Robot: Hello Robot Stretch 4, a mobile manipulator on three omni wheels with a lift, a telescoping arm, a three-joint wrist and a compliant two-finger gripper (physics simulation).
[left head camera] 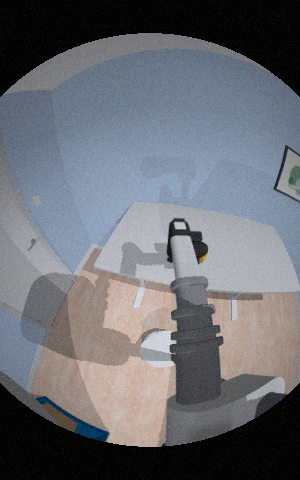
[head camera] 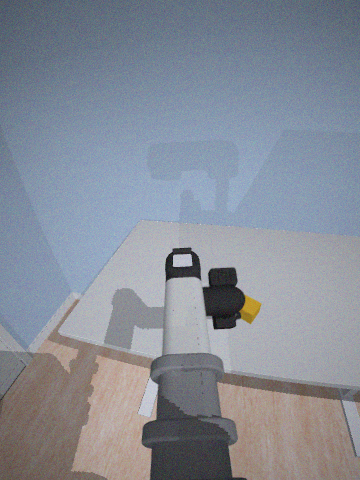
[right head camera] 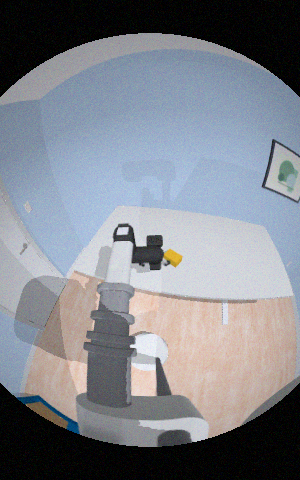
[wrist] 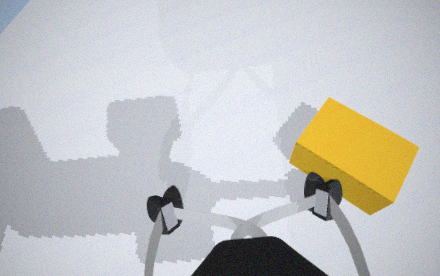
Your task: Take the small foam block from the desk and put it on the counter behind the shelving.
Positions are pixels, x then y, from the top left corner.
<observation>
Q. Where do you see a white desk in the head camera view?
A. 298, 336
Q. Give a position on a small foam block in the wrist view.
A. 371, 162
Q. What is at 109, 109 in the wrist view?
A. A white desk.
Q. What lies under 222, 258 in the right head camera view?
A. A white desk.
</observation>
